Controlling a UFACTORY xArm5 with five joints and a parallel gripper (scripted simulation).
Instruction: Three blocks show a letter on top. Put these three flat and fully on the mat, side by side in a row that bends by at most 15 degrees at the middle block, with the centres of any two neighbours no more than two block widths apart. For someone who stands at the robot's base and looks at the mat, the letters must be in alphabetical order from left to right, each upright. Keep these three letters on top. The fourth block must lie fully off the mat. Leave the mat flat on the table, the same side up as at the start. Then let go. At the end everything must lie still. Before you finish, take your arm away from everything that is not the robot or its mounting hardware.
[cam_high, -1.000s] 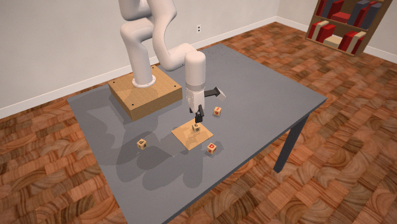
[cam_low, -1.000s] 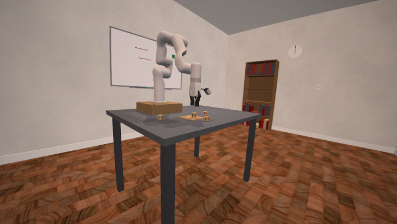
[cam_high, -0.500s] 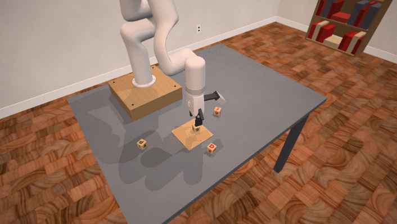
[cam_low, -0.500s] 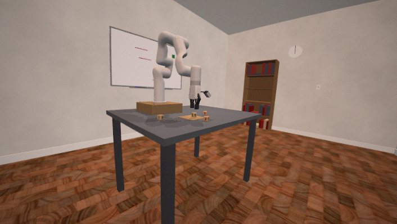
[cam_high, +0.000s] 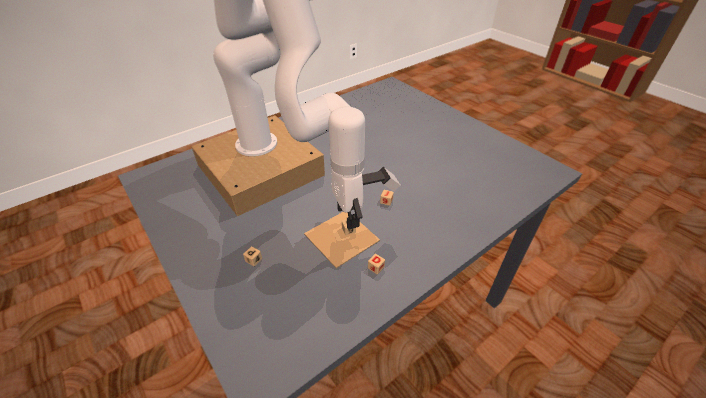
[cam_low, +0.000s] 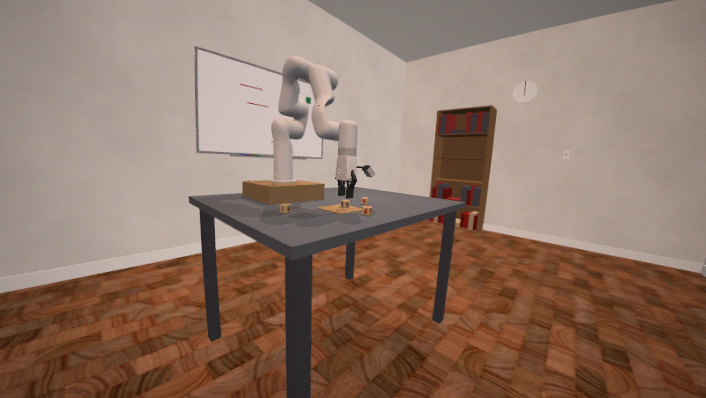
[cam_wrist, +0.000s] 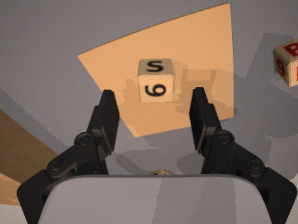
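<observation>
Now: the tan mat 6 cm below my hand, 3 cm to the right of it and 1 cm ahead of it. Round my hand: wooden block 14 cm ahead, 5 cm below, 1 cm to the right.
</observation>
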